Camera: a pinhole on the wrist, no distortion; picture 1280 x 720 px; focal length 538.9 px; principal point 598.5 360.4 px. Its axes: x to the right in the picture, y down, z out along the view. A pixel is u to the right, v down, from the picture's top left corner.
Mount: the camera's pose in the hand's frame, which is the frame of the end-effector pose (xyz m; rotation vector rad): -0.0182 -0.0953 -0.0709 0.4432 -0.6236 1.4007
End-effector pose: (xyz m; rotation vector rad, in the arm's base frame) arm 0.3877 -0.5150 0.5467 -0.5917 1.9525 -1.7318
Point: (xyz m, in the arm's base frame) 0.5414 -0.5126 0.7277
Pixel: 655 640
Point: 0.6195 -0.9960 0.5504
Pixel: 1132 156
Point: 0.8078 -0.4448 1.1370
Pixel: 326 680
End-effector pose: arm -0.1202 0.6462 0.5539 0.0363 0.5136 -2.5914
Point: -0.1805 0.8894 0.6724
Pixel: 370 438
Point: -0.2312 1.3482 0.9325
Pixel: 207 506
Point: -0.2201 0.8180 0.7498
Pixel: 588 277
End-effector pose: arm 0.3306 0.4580 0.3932 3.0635 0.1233 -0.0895
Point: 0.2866 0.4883 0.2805
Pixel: outside the picture
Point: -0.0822 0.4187 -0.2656
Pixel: 1057 636
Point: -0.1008 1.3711 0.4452
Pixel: outside the picture
